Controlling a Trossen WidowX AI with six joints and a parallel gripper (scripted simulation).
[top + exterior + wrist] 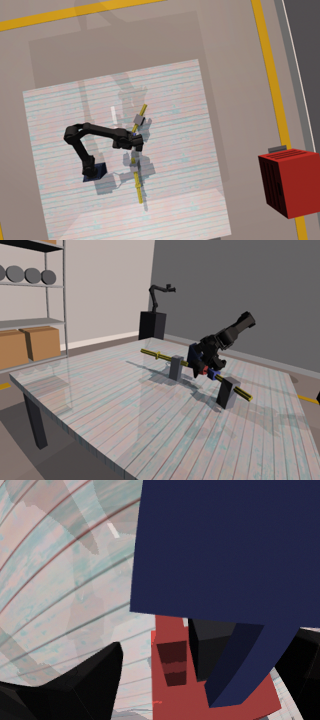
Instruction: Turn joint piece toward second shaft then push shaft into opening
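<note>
Now: gripper tip 40 mm below the red joint piece and 10 mm to the right of it.
</note>
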